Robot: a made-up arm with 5 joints. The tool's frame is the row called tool.
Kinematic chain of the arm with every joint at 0, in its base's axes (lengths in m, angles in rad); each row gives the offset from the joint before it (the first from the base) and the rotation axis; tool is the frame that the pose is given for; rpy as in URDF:
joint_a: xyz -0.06 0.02 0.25 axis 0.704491 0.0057 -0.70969
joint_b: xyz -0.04 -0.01 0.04 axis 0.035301 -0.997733 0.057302
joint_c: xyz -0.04 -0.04 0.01 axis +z
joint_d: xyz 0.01 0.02 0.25 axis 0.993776 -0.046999 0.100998
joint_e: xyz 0 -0.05 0 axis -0.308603 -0.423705 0.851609
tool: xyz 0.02 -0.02 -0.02 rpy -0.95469 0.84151 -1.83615
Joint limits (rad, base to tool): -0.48..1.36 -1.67..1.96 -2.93..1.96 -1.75..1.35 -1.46..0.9
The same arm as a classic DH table. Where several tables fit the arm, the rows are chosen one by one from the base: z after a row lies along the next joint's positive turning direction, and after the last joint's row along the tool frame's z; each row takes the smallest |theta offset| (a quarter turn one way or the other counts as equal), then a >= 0, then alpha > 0; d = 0 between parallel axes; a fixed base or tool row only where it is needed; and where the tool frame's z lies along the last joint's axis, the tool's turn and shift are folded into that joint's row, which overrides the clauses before.
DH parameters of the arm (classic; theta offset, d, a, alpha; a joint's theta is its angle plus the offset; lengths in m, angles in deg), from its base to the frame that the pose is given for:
base (fixed): -89.54 0.1897 -0.0205 -135.21
joint_a: 86.58 -0.1413 0.0008 91.23
joint_b: -44.78 0.0483 0.0414 86.72
joint_c: 85.27 0.2569 -0.0205 -84.20
joint_d: 26.55 0.0160 0.0448 101.58
joint_e: -25.35 -0.0031 0.0174 -67.26
tool (fixed): 19.55 0.0283 0.0000 0.00
Joint limits (deg, base to tool): -27.50..77.92 -95.68..112.30 -167.88..112.30 -100.27..77.35 -83.65..51.57

